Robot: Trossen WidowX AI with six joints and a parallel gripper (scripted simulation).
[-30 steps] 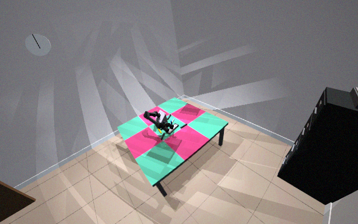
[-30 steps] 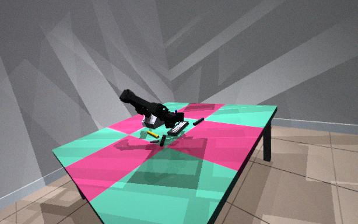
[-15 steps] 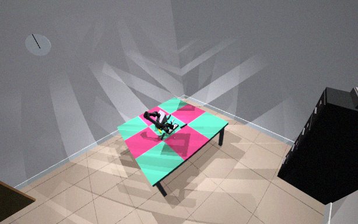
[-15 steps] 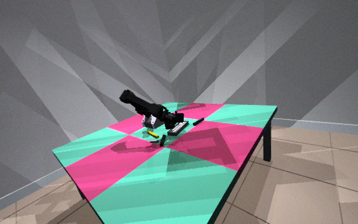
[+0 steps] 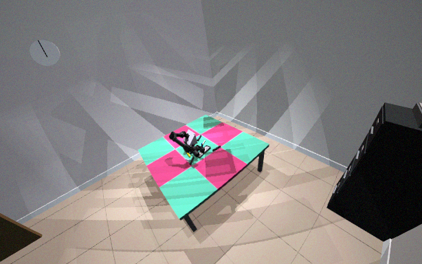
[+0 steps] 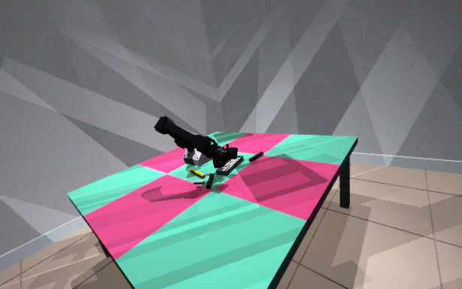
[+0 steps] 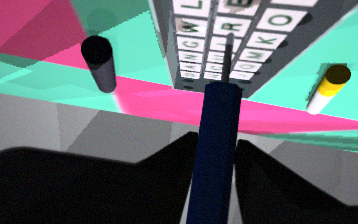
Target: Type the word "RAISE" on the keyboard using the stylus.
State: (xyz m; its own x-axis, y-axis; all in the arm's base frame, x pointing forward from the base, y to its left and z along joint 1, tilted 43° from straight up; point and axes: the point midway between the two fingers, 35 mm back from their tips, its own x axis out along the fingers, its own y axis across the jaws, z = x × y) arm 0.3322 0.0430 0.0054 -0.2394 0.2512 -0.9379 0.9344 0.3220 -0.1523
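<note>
Now: the white stylus 14 cm behind my gripper tip, 7 cm to the left of it and 7 cm below it. Round my gripper tip: blue stylus 1 cm below; yellow marker 10 cm behind, 18 cm to the right, 6 cm below; grey piece 22 cm to the right, 7 cm below.
</note>
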